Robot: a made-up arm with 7 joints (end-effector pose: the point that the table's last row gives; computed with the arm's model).
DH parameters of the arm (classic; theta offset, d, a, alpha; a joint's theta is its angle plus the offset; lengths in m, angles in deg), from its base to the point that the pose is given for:
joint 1: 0 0.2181 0 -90
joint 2: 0 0 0 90
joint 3: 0 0.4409 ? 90
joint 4: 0 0 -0.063 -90
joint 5: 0 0.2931 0 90
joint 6: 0 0 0.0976 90
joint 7: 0 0 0 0
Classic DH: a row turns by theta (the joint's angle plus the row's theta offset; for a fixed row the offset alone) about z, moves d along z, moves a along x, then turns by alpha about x.
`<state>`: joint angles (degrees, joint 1 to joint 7).
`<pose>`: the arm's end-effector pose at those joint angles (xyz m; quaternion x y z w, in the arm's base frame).
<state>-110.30 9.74 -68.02 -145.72 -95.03 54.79 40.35</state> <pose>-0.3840 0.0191 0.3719 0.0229 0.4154 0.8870 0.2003</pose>
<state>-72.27 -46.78 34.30 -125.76 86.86 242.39 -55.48</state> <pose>0.1087 0.1163 0.6805 0.2121 -0.4805 0.6487 0.5508</pose>
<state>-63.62 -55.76 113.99 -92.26 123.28 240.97 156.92</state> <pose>0.0774 0.5297 0.4061 0.3092 0.5890 0.1395 0.7335</pose>
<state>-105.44 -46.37 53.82 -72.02 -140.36 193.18 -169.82</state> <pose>0.3888 0.1589 0.6950 0.5143 -0.1498 0.8215 0.1954</pose>
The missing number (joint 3, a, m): 0.1068
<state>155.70 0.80 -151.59 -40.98 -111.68 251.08 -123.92</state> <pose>0.1891 0.0473 0.8464 -0.6819 0.1648 -0.1329 0.7001</pose>
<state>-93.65 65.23 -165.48 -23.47 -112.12 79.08 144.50</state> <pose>-0.0754 -0.6642 0.7415 0.0960 0.7583 0.0084 0.6448</pose>
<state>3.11 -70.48 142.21 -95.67 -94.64 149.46 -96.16</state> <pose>-0.5839 0.1802 -0.0133 -0.8257 -0.0087 0.0742 0.5592</pose>
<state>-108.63 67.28 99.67 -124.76 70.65 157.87 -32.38</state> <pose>0.3176 -0.4323 0.3344 -0.5183 0.3716 -0.2903 0.7134</pose>
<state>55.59 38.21 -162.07 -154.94 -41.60 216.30 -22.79</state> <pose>0.0924 -0.1256 0.6141 0.7200 -0.1174 0.1421 0.6691</pose>
